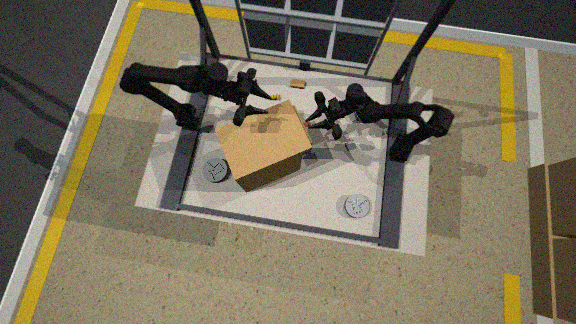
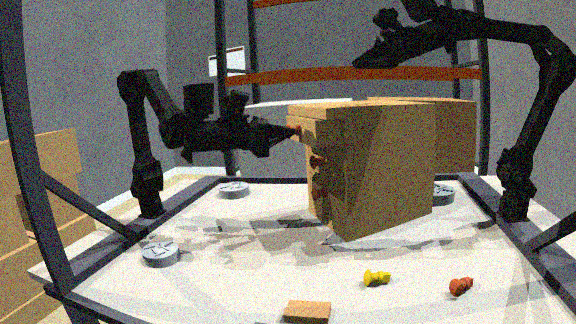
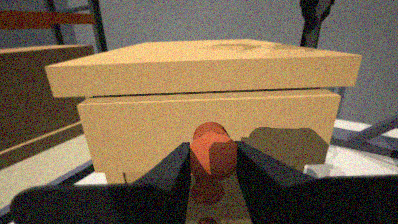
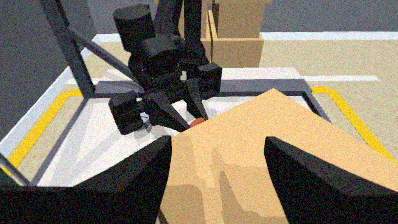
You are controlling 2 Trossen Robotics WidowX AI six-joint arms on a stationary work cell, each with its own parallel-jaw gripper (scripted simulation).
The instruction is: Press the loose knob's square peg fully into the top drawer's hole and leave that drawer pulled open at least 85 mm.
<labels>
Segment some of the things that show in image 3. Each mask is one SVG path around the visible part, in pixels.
My left gripper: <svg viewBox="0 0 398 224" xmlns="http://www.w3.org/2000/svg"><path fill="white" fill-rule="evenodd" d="M190 142L181 143L162 161L133 183L45 185L25 189L14 196L11 201L10 214L14 224L185 224L191 182ZM235 141L237 143L237 178L252 224L398 224L398 174L326 176L317 179L280 162L243 141Z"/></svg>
An orange-red knob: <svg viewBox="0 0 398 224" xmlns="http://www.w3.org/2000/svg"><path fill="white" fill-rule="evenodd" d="M203 123L196 128L193 142L189 146L191 173L204 181L224 180L236 171L237 143L228 137L225 128L219 123Z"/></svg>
A drawer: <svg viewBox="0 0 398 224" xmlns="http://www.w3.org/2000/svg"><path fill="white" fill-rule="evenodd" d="M341 96L327 89L310 88L103 95L102 97L89 97L78 104L77 108L95 173L150 171L181 143L190 142L191 144L196 128L206 122L216 122L222 125L228 137L234 141L243 141L288 166L325 164Z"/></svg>
</labels>
